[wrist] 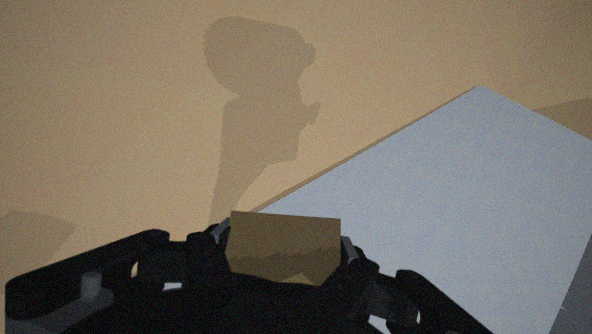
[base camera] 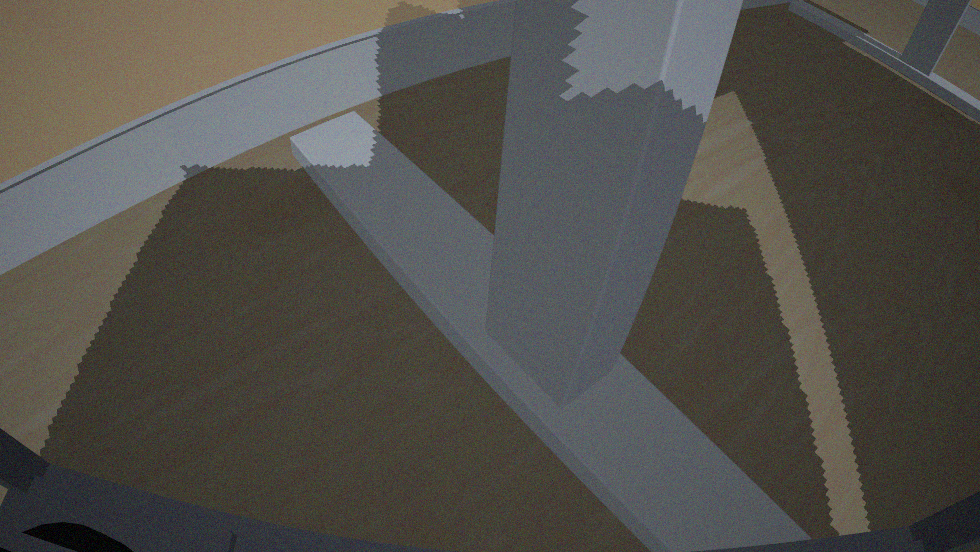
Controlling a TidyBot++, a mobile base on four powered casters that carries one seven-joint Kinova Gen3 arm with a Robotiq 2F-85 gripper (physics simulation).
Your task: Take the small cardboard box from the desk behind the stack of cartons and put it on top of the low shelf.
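Places are measured from the arm's base along level axes (x ahead, y down, z left), in metres.
Pixels of known places: gripper, between the fingertips: (wrist: 285, 242).
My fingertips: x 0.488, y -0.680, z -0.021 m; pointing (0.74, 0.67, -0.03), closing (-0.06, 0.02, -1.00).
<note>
Behind a point stands the place of what it marks.
The small cardboard box (wrist: 286, 233) {x 0.481, y -0.703, z -0.021 m} is brown and sits between the fingertips at the bottom middle of the wrist view. My gripper (wrist: 285, 242) {x 0.488, y -0.680, z -0.021 m} is shut on it, with a black finger on each side. A pale blue-grey flat top (wrist: 450, 200) {x 0.836, y -0.323, z -0.425 m}, with one corner showing, lies beyond and to the right of the box in the wrist view. It looks like the desk top, but I cannot tell for sure. The gap between the box and this surface is hard to judge. The stack of cartons and the low shelf cannot be made out in either view.
In the base camera view a thick grey leg (base camera: 582, 226) {x 0.287, y 0.225, z -0.033 m} stands on a long slanting grey foot (base camera: 425, 260) close in front of the base. Behind it a pale skirting board (base camera: 205, 130) {x 0.533, y 0.349, z 0.317 m} runs along the tan wall (base camera: 137, 61) {x 0.511, y 0.249, z 0.362 m}. Another grey post (base camera: 934, 37) {x 1.125, y 0.286, z -0.951 m} stands at the upper right.
</note>
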